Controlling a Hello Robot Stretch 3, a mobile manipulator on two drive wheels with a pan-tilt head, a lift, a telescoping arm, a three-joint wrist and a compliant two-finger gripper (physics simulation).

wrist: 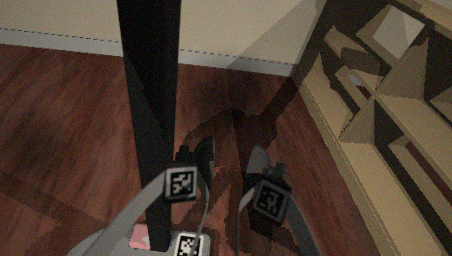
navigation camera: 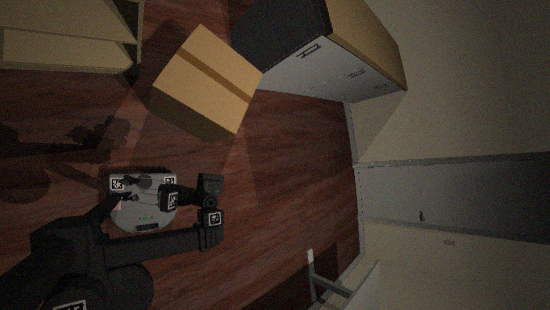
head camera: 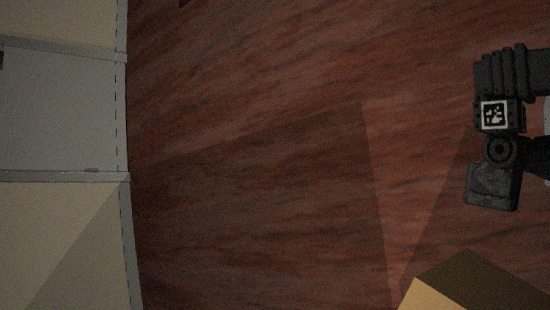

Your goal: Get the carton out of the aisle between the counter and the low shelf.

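Where they show: gripper, fingertip midpoint: [wrist: 231, 158] [navigation camera: 119, 186]; robot's base, origin of the base link: [navigation camera: 144, 181].
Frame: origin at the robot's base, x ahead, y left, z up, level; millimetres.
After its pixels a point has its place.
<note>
The carton [head camera: 430, 299] @(y -383, x 294, z 406 mm) [navigation camera: 207, 80] @(y -260, x 515, z 406 mm), a tan box with a brown tape stripe, stands on the floor. In the navigation view it is between the counter [navigation camera: 285, 30] @(y -615, x 850, z 630 mm), with its dark top and white drawer front, and the low shelf [navigation camera: 50, 15] @(y 414, x 688, z 345 mm) [wrist: 367, 165] @(y 549, x 669, z 79 mm). One carton corner meets the counter's near corner in that view; whether they touch I cannot tell. In the head view part of the carton shows at the bottom edge. My gripper [navigation camera: 131, 189] [wrist: 231, 158] @(y 75, x 13, z 574 mm) is open and empty, held over my base, apart from the carton. The carton does not show in the wrist view.
My base [navigation camera: 142, 212] @(y 15, x -155, z 160 mm) is on the floor on the near side of the carton. A grey door [head camera: 60, 110] @(y -2627, x -346, z 490 mm) [navigation camera: 450, 192] @(y -2621, x -306, z 1229 mm) is set in the wall. A grey metal frame [navigation camera: 332, 286] @(y -1482, x -1170, z 306 mm) stands at the bottom of the navigation view. My dark mast [wrist: 152, 100] @(y 116, x -63, z 584 mm) crosses the wrist view.
</note>
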